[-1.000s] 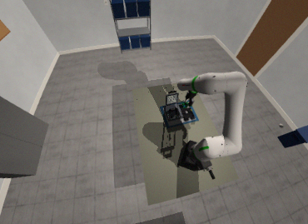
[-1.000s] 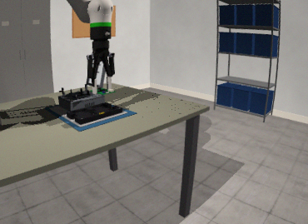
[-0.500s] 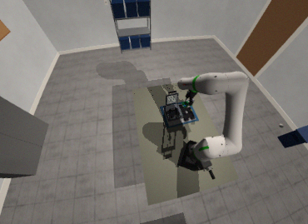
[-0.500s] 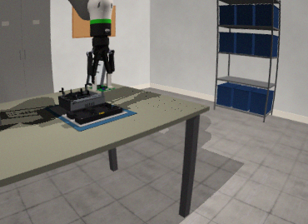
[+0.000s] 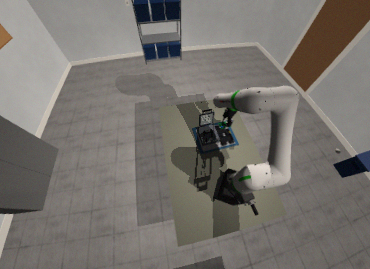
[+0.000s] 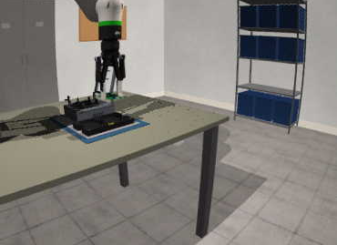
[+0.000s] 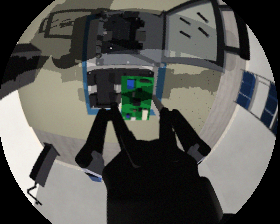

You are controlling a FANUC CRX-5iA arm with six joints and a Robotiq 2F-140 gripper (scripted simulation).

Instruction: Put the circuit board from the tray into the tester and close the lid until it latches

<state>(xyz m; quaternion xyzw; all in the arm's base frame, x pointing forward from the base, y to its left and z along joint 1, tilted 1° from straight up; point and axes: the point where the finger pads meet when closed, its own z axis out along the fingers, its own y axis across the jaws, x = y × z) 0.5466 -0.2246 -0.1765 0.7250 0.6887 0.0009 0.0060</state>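
The green circuit board lies 2 cm below my hand. Round my hand: tester lid: 9 cm ahead, 17 cm to the left, 4 cm above; tester plate: 3 cm behind, 18 cm to the left, 7 cm below.
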